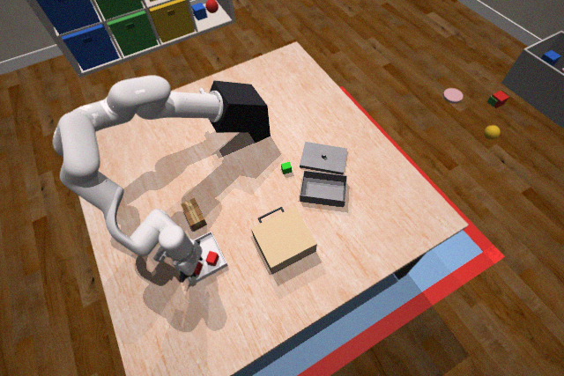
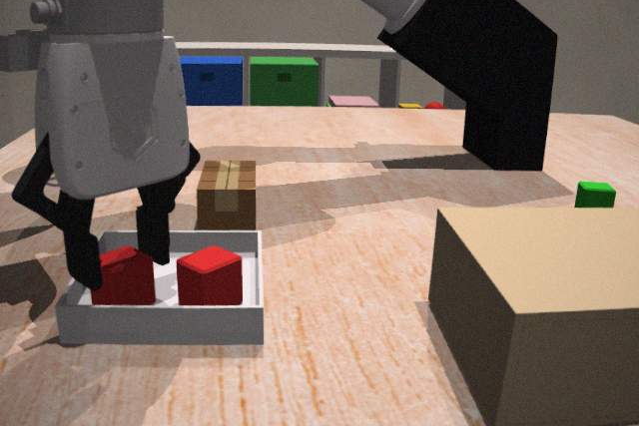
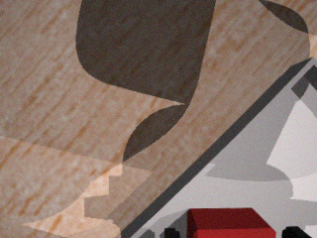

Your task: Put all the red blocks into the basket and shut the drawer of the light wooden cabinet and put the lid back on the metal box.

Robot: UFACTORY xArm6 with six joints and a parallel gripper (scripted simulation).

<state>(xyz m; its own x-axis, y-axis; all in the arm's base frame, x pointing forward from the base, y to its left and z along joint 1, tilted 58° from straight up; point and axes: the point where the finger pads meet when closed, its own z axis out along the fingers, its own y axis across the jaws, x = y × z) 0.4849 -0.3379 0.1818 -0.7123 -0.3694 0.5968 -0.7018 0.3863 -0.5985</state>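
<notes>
My gripper is now 18 cm past the grey lid, 67 cm to the right of it and 4 cm above it. Round my hand: drawer (5 cm ahead, 33 cm to the left, 2 cm below); cardboard box (20 cm behind, 7 cm to the left, 2 cm below); grey basket (3 cm behind, 3 cm to the left, 4 cm below).
</notes>
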